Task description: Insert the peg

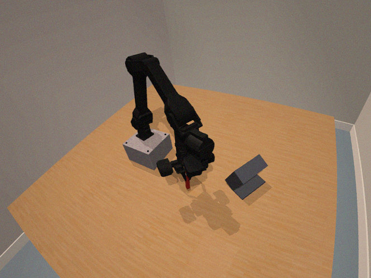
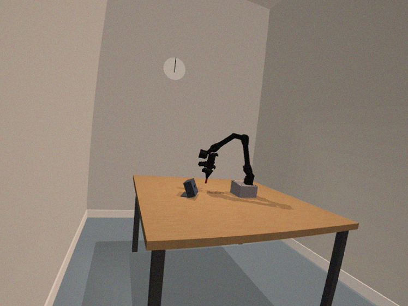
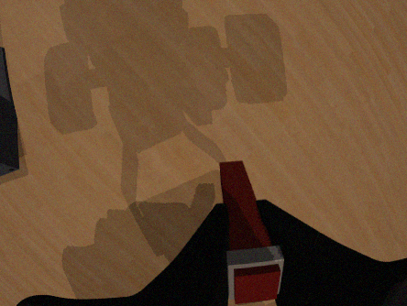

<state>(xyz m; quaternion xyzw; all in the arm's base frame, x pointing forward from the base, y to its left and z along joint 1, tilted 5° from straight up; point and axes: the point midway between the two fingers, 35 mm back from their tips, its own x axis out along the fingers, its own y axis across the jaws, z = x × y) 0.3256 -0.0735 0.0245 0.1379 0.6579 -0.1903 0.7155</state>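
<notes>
My gripper tip is now 140 mm short of the dark grey sloped panel, 180 mm to the right of it and 40 mm above it. The rest, counted from my gripper tip: red square-sided peg (20 mm above).
</notes>
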